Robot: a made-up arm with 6 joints.
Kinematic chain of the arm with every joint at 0, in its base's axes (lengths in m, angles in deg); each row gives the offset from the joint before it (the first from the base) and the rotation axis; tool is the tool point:
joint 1: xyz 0 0 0.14 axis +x
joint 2: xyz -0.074 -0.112 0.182 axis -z
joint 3: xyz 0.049 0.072 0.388 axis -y
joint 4: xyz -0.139 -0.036 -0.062 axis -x
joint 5: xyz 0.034 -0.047 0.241 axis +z
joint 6: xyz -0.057 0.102 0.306 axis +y
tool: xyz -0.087 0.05 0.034
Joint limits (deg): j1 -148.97..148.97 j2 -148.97..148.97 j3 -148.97..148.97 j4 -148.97..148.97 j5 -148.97..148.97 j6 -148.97..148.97
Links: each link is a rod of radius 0.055 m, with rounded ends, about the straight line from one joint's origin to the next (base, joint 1, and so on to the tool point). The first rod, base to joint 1, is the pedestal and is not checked.
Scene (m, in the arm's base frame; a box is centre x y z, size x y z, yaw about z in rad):
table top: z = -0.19
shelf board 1: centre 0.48 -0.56 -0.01 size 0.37 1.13 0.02 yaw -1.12
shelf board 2: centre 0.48 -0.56 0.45 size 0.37 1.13 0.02 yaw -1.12
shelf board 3: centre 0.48 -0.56 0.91 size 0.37 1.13 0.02 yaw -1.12
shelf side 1: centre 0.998 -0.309 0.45 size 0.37 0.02 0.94 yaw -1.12
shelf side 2: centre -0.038 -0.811 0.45 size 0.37 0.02 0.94 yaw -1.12
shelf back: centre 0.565 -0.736 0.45 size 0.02 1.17 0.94 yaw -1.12
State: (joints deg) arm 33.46 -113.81 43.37 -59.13 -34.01 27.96
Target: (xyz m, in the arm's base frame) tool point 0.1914 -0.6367 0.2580
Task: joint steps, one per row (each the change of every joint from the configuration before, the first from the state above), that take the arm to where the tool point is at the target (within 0.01 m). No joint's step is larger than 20 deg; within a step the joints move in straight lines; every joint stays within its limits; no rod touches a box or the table.
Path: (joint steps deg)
1: -6.58 6.57 -10.85 -17.97 -7.56 -5.71
2: -6.58 6.56 -10.84 -17.97 -7.55 -5.72
3: -6.58 6.57 -10.85 -17.96 -7.56 -5.71
4: -6.58 6.57 -10.85 -17.97 -7.56 -5.72
5: -6.58 6.56 -10.84 -17.97 -7.55 -5.71
6: 3.60 3.59 12.02 8.27 19.03 -1.68
7: 3.59 3.58 12.02 8.27 19.03 -1.68
8: 3.60 3.59 12.02 8.28 19.03 -1.69
9: 3.60 3.59 12.03 8.27 19.04 -1.68
10: -0.08 13.90 -5.14 1.43 -0.79 3.05
11: -0.07 13.91 -5.14 1.43 -0.79 3.05

